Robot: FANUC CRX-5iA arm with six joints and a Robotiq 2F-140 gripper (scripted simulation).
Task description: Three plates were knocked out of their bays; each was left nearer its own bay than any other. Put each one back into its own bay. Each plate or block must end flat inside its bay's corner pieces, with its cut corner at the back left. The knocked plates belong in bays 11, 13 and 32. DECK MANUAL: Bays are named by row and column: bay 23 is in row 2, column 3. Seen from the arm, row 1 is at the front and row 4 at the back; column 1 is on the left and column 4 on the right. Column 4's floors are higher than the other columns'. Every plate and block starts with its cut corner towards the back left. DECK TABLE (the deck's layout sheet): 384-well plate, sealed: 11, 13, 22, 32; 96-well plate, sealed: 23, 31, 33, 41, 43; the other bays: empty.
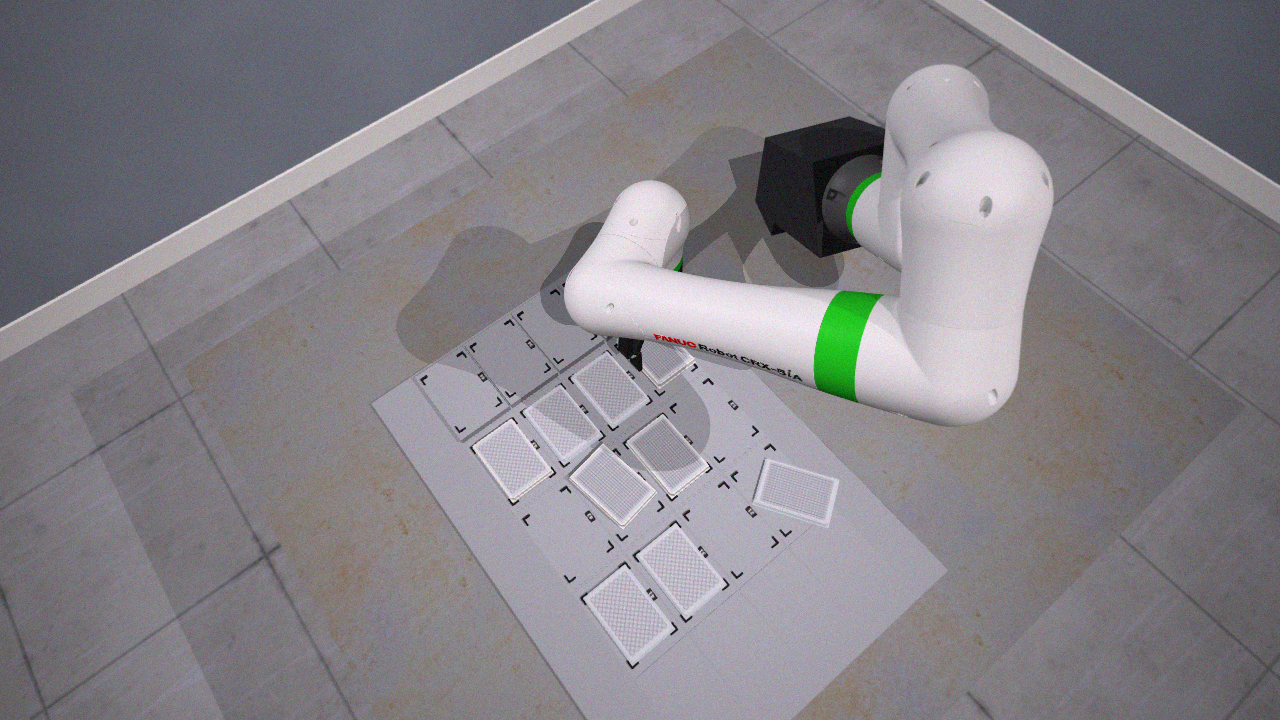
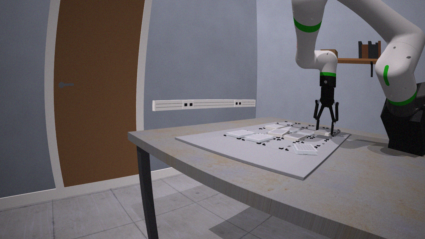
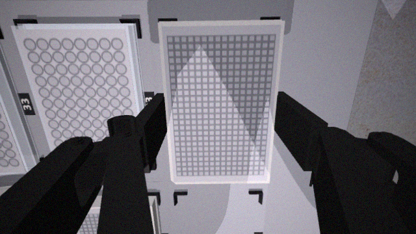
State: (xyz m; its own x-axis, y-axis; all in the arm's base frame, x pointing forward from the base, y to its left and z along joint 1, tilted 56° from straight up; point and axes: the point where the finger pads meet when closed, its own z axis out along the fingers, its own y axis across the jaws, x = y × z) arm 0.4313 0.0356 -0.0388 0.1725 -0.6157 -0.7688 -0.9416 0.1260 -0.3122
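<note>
Right now the plate is 2 cm below my hand.
</note>
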